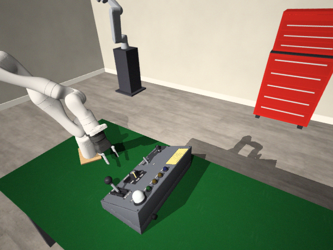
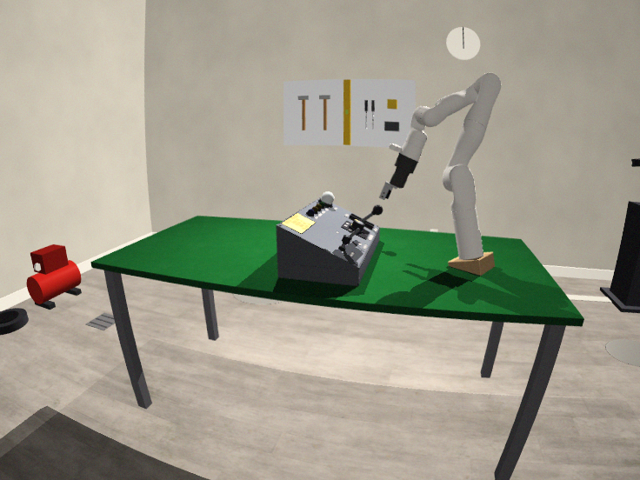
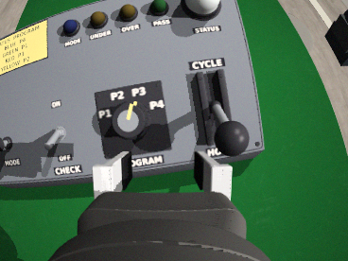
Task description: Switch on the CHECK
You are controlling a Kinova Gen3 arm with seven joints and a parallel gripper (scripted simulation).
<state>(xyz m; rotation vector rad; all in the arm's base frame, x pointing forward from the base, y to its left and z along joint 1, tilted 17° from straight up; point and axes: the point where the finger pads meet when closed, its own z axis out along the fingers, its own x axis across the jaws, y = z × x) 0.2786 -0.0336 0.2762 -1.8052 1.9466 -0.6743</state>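
Now: the check toggle 17 cm to the left of my hand, 12 cm below it and 9 cm ahead of it. The rest, counted from my hand: grey console (14 cm below, 12 cm ahead, 11 cm to the left); then hold lever (10 cm below, 7 cm to the right, 7 cm ahead); then program dial (11 cm below, 10 cm ahead, 4 cm to the left).
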